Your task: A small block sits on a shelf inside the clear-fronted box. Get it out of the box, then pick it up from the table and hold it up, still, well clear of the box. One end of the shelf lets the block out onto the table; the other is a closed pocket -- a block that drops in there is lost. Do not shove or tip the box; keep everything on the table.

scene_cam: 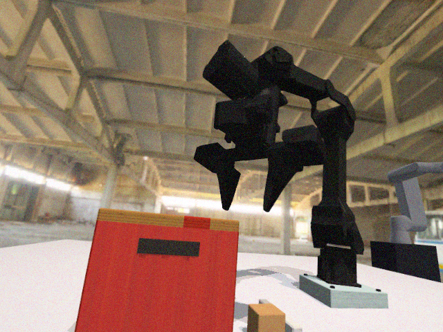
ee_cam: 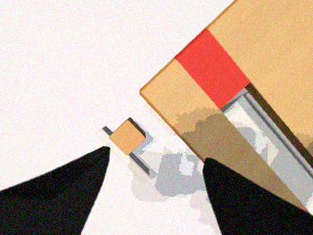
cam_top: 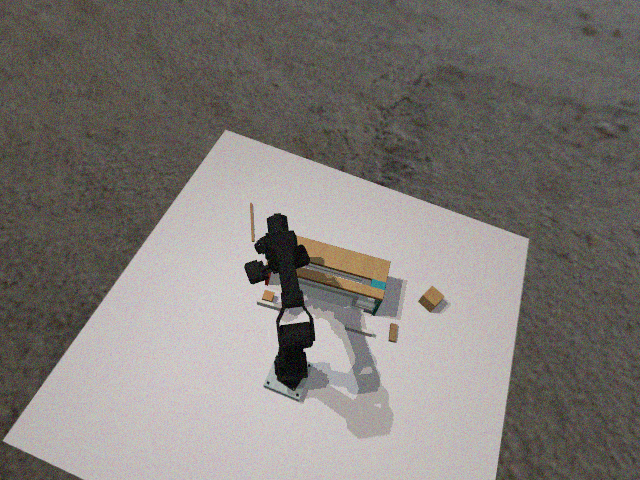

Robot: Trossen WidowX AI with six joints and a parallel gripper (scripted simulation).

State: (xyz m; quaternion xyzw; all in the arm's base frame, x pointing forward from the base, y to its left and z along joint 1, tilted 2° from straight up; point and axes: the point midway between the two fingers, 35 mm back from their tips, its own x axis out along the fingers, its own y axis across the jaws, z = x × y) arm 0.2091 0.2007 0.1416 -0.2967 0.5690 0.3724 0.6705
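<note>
Right now the small tan block is 3 cm behind my gripper tip and 13 cm below it. From my gripper tip the other things lie so: thin wooden stick (19 cm ahead, 23 cm to the left, 14 cm below); then box (9 cm ahead, 13 cm to the right, 8 cm below).
</note>
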